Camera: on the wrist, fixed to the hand. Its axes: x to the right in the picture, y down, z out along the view.
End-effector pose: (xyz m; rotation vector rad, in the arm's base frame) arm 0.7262 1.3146 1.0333 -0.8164 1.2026 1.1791
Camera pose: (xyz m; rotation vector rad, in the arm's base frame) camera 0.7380 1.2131 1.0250 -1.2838 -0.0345 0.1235
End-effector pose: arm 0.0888 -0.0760 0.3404 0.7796 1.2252 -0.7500
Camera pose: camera 0.0066 -0.0148 0.3376 -0.6509 1.4536 -1.7789
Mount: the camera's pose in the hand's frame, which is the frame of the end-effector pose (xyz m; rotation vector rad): -0.0167 -0.0365 -0.0943 -0.2495 -0.3105 -1.5258
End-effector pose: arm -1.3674 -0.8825 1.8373 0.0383 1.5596 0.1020
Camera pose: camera -1.4603 -0.9241 1.8496 -1.2434 0.9221 -0.8655
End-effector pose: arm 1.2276 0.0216 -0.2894 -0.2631 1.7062 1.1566
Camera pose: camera 1.2009 -0.0772 -0.2940 -1.1969 0.6484 0.1838
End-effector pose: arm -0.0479 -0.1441 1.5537 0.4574 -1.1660 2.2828
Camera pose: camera -0.0182 -0.0541 1.5147 1.1112 -0.7058 0.7529
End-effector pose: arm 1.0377 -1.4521 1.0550 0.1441 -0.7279 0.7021
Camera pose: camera 1.1049 -1.4556 0.9777 0.5068 -0.7661 -0.8792
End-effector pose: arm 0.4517 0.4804 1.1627 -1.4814 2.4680 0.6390
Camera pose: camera 0.4969 0.4358 1.2432 -2.4311 0.5546 0.6696
